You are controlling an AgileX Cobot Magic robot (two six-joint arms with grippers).
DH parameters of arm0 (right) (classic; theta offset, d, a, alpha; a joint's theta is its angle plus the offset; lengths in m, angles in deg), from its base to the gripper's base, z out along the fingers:
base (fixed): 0 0 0 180
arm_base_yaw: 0 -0.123 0 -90
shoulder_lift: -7.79 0 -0.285 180
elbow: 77.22 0 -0.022 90
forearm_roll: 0 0.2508 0 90
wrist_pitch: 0 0 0.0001 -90
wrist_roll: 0 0.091 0 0
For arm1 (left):
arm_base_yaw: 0 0.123 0 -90
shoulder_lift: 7.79 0 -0.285 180
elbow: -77.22 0 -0.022 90
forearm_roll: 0 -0.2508 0 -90
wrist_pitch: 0 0 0.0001 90
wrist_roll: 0 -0.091 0 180
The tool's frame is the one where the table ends.
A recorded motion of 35 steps. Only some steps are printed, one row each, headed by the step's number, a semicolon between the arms.
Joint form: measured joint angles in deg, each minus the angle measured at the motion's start. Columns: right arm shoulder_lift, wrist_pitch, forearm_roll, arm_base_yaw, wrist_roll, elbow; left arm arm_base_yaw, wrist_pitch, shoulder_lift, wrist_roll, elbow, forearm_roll.
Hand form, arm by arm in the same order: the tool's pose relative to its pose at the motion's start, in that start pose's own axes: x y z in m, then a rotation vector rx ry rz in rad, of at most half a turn. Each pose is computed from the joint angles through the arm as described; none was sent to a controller.
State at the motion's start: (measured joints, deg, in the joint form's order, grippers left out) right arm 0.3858 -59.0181 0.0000 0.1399 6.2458 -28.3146; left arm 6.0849 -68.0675 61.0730 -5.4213 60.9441 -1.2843
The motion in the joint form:
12: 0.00 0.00 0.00 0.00 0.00 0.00; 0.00 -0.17 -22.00 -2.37 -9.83 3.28
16: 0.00 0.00 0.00 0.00 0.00 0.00; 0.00 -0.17 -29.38 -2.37 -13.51 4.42
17: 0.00 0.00 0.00 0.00 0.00 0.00; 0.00 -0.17 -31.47 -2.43 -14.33 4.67
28: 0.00 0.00 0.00 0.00 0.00 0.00; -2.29 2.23 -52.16 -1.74 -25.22 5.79
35: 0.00 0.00 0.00 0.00 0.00 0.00; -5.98 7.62 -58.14 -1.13 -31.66 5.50
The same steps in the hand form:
12: 0.0000 0.0000 0.0000 0.0000 0.0000 0.0000; 0.0785 -0.0121 -0.0444 0.0290 -0.2142 0.0212
16: 0.0000 0.0000 0.0000 0.0000 0.0000 0.0000; 0.1061 -0.0165 -0.0496 0.0408 -0.2806 0.0167
17: 0.0000 0.0000 0.0000 0.0000 0.0000 0.0000; 0.1135 -0.0176 -0.0514 0.0424 -0.3031 0.0171
28: 0.0000 0.0000 0.0000 0.0000 0.0000 0.0000; 0.1819 -0.0265 -0.0417 0.0669 -0.5185 0.0333
35: 0.0000 0.0000 0.0000 0.0000 0.0000 0.0000; 0.1945 -0.0276 -0.0213 0.1013 -0.6059 0.0651

